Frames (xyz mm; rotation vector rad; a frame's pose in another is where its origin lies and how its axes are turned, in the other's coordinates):
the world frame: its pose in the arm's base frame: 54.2 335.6 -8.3 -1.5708 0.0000 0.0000
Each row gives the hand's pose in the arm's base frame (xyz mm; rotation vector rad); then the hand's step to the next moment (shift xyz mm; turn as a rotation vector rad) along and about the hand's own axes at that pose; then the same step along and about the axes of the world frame.
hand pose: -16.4 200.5 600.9 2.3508 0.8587 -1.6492
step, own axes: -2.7 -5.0 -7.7 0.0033 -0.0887 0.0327
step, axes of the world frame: 3.0 -6.4 6.4 -0.0726 -0.0022 0.0606
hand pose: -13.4 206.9 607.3 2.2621 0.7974 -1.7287
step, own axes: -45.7 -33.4 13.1 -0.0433 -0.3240 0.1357
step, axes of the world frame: -36.4 -44.6 8.3 -0.2888 -0.0549 0.1971
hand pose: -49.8 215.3 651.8 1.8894 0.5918 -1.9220
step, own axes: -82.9 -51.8 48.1 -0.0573 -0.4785 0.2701
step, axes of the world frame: -66.5 -84.9 15.4 -0.4851 -0.0749 0.2534
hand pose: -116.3 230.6 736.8 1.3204 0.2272 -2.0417
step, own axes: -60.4 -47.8 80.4 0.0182 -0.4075 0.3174
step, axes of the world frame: -74.3 -79.4 24.0 -0.4943 -0.0472 0.1433
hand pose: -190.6 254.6 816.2 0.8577 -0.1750 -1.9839
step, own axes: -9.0 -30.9 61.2 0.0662 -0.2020 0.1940
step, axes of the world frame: -57.7 -36.4 11.4 -0.2864 -0.0222 0.0172
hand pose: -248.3 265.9 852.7 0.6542 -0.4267 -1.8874
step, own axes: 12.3 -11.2 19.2 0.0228 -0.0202 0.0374
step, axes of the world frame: -23.7 -5.8 -7.0 -0.0447 -0.0124 -0.0133
